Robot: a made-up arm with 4 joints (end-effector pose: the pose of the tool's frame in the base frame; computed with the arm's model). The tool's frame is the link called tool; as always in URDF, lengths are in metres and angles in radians. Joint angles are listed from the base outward.
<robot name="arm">
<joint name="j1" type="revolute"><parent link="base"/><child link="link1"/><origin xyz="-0.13 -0.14 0.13" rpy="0 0 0"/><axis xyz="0.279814 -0.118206 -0.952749"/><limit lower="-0.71" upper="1.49"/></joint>
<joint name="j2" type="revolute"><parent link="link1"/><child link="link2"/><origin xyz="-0.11 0.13 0.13" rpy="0 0 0"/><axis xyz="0 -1 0"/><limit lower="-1.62" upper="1"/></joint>
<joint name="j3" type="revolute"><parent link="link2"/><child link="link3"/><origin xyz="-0.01 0.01 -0.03" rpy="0 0 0"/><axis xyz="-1 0 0"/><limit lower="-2.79" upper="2.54"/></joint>
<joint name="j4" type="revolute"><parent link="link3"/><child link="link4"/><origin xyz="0 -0.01 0.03" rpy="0 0 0"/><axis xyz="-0.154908 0.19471 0.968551"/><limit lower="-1.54" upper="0.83"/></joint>
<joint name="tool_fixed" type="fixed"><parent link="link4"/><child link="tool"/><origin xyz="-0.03 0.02 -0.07" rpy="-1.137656 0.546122 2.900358"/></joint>
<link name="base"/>
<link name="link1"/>
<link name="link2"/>
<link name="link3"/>
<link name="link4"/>
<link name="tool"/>
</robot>
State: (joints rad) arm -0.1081 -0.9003 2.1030 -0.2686
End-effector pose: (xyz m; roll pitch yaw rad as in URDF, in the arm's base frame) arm -0.2867 -0.0562 0.2663 0.4254 -0.5626 -2.1173
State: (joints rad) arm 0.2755 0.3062 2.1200 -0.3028
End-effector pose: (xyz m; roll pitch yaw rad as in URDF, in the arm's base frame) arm -0.2342 -0.0218 0.2307 1.3100 0.3877 -2.5814
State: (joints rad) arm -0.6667 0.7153 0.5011 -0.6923
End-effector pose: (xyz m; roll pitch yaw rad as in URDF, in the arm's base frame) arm -0.2695 -0.0507 0.1805 -2.2857 1.3401 1.8030
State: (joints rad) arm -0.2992 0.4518 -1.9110 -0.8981
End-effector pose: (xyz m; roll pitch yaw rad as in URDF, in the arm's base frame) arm -0.2827 -0.0014 0.2613 -2.6648 -0.8189 2.9599
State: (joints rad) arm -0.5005 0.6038 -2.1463 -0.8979
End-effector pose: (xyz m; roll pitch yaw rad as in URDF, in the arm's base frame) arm -0.3029 -0.0357 0.2628 -2.9370 -0.7777 -2.8168
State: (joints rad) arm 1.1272 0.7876 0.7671 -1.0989
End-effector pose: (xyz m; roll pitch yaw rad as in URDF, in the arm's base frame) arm -0.0609 -0.0535 0.2553 -2.3839 0.7126 -0.4166
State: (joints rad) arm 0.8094 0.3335 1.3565 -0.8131
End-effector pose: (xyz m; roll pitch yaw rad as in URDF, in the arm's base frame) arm -0.1326 -0.0111 0.2196 1.4484 1.4190 -2.5678
